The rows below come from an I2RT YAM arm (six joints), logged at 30 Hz.
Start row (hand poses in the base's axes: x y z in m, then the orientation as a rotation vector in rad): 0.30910 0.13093 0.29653 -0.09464 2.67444 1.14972
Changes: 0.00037 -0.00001 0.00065 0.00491 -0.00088 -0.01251; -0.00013 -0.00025 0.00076 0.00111 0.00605 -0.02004; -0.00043 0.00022 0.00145 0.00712 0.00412 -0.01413; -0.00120 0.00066 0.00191 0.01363 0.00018 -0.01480; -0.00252 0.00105 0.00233 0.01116 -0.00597 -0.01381; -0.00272 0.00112 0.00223 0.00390 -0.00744 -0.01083; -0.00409 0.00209 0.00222 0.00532 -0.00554 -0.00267
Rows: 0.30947 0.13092 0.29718 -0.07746 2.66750 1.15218; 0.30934 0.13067 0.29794 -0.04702 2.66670 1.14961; 0.30891 0.13089 0.29939 -0.02456 2.66211 1.15609; 0.30771 0.13155 0.30130 -0.00237 2.64991 1.16965; 0.30519 0.13260 0.30363 0.01438 2.63398 1.17823; 0.30247 0.13372 0.30586 0.02491 2.62189 1.17767; 0.29838 0.13581 0.30808 0.02613 2.61316 1.18216
